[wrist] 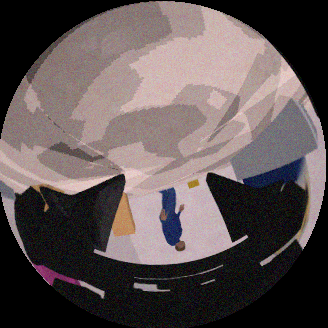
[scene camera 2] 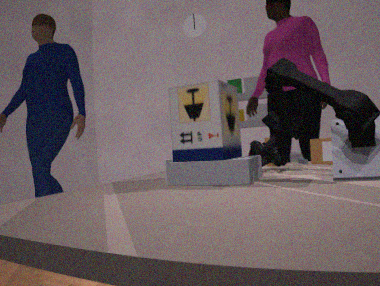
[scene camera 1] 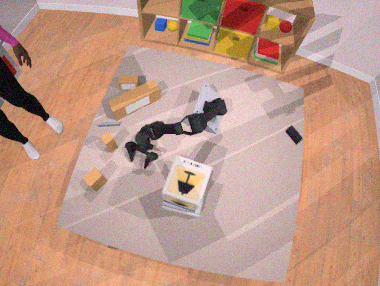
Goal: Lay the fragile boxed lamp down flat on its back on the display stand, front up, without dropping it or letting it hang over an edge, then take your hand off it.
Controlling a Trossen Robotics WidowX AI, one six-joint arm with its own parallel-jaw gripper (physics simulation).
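Places are measured from the arm's base along level axes (x ahead, y right, z down), in metres.
Pixels of known places: gripper, fingertip midpoint: (wrist: 166, 177) (scene camera 1: 138, 165); arm's base at its link origin: (scene camera 2: 362, 138) (scene camera 1: 207, 108).
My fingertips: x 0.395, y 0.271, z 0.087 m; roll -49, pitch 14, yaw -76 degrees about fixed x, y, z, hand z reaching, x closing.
Note:
Ahead of a thing's pixels: the offset from my fingertips to its middle. "*": to the spot under its first point.
The boxed lamp @[dz -0.168, dx +0.070, dy -0.277 m] (scene camera 1: 186, 185) (scene camera 2: 200, 117) is a white box with yellow lamp pictures on its upper face and sides. It stands upright, taller than wide, on its dark blue banded end; the band @[* dz -0.068, dx +0.031, dy -0.199 m] (wrist: 275, 175) shows at the right of the wrist view. Under it is the low grey display stand (scene camera 2: 210, 172) (wrist: 280, 140). The box rests within the stand's top as far as scene camera 2 shows. My gripper (scene camera 1: 140, 158) (scene camera 2: 261, 152) (wrist: 166, 177) is open and empty, low and apart from the box, to its left in scene camera 1. Which face is the front is unclear.
A long cardboard box @[dz -0.036, dx -0.357, dy +0.150 m] (scene camera 1: 135, 100), a smaller one @[dz -0.021, dx -0.474, dy +0.240 m] (scene camera 1: 128, 82) and two small blocks @[dz -0.042, dx +0.157, dy +0.185 m] (scene camera 1: 95, 178) @[dz -0.046, dx -0.060, dy +0.185 m] (scene camera 1: 109, 141) lie left of the arm. A thin grey bar @[dz +0.007, dx -0.181, dy +0.255 m] (scene camera 1: 109, 124) lies near them. A black block @[dz +0.001, dx -0.450, dy -0.839 m] (scene camera 1: 294, 134) is at the right. Two people stand around the mat.

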